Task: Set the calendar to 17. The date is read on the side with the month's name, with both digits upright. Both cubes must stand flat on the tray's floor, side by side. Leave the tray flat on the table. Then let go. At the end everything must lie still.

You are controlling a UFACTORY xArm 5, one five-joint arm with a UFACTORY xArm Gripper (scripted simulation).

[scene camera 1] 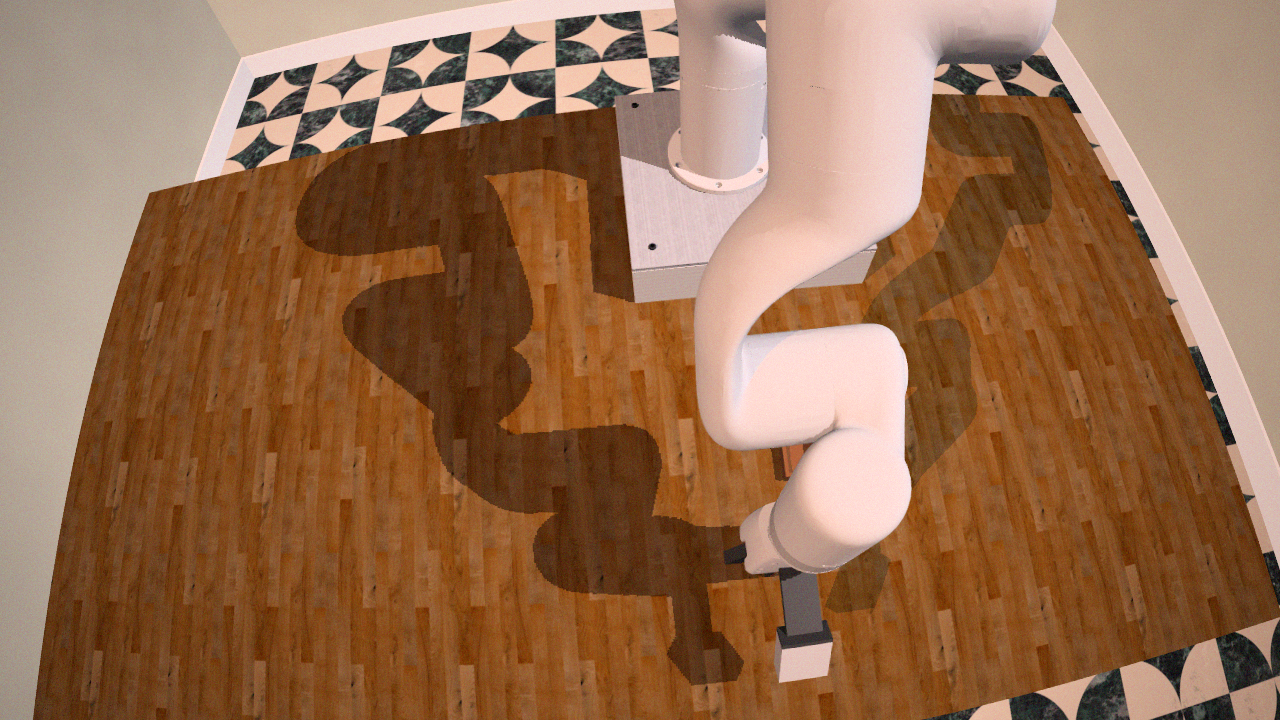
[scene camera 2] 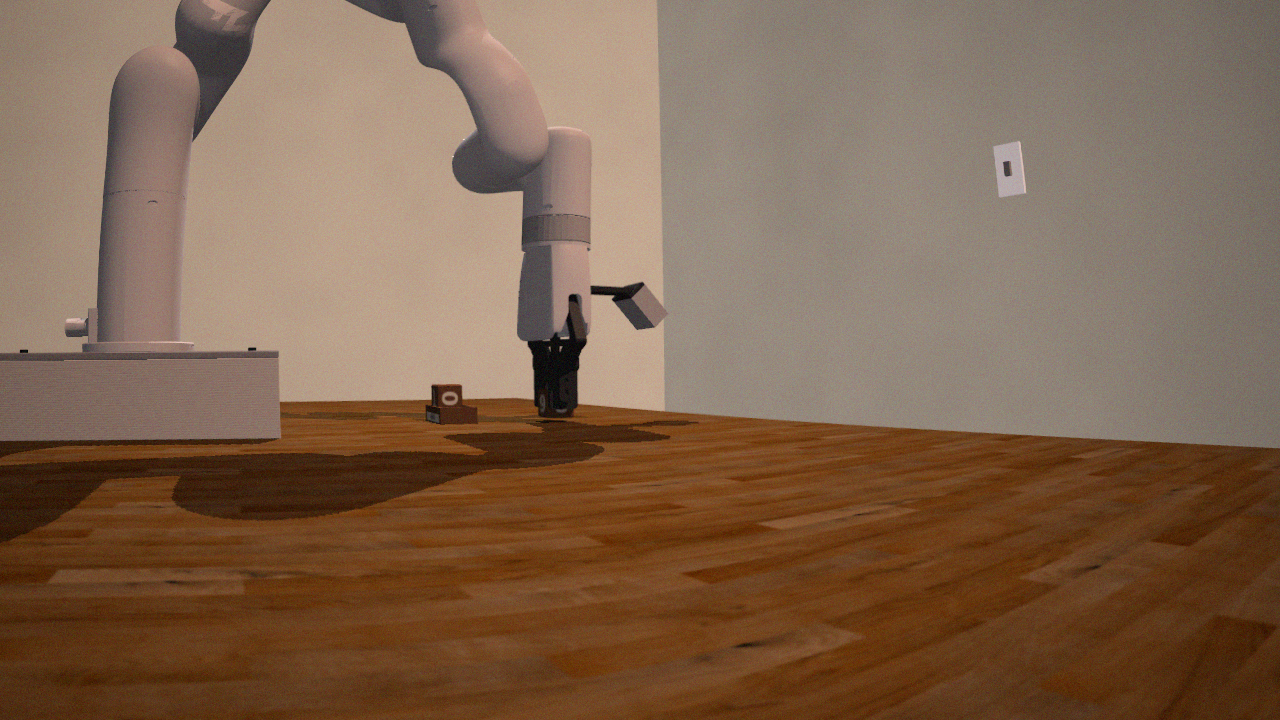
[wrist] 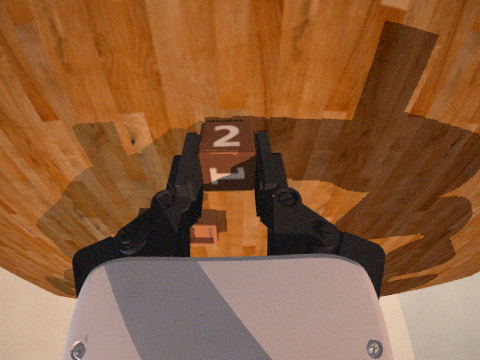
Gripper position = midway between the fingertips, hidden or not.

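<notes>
Scene camera 2 shows me my gripper (scene camera 2: 555, 408), together with a brown tray (scene camera 2: 467, 414). In scene camera 1 I see my gripper (scene camera 1: 783, 559). The wrist view has both in it: there I find the tray (wrist: 199, 236) and my gripper (wrist: 228, 150).
</notes>
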